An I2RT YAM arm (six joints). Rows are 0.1 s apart.
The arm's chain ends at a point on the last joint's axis. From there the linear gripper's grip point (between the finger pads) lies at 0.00 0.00 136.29 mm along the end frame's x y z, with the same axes.
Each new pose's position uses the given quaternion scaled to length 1; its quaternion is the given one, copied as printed.
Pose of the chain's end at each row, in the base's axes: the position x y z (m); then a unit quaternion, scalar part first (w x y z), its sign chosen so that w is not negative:
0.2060 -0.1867 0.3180 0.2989 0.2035 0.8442 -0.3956
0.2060 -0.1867 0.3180 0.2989 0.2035 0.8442 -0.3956
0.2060 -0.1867 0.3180 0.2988 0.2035 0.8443 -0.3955
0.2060 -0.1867 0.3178 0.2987 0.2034 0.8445 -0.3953
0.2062 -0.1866 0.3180 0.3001 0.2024 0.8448 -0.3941
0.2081 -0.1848 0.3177 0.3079 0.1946 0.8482 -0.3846
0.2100 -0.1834 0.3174 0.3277 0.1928 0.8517 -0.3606
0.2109 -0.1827 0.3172 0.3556 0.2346 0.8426 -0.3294
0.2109 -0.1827 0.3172 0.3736 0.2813 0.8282 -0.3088
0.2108 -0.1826 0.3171 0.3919 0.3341 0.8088 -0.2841
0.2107 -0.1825 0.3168 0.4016 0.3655 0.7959 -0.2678
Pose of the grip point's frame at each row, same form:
0.2528 -0.2943 0.2487 0.2989 0.2035 0.8442 -0.3956
0.2528 -0.2943 0.2487 0.2989 0.2035 0.8442 -0.3956
0.2528 -0.2943 0.2487 0.2988 0.2035 0.8443 -0.3955
0.2528 -0.2943 0.2484 0.2987 0.2034 0.8445 -0.3953
0.2536 -0.2939 0.2486 0.3001 0.2024 0.8448 -0.3941
0.2589 -0.2900 0.2476 0.3079 0.1946 0.8482 -0.3846
0.2671 -0.2843 0.2458 0.3277 0.1928 0.8517 -0.3606
0.2715 -0.2811 0.2450 0.3556 0.2346 0.8426 -0.3294
0.2716 -0.2811 0.2449 0.3736 0.2813 0.8282 -0.3088
0.2713 -0.2809 0.2447 0.3919 0.3341 0.8088 -0.2841
0.2711 -0.2806 0.2440 0.4016 0.3655 0.7959 -0.2678

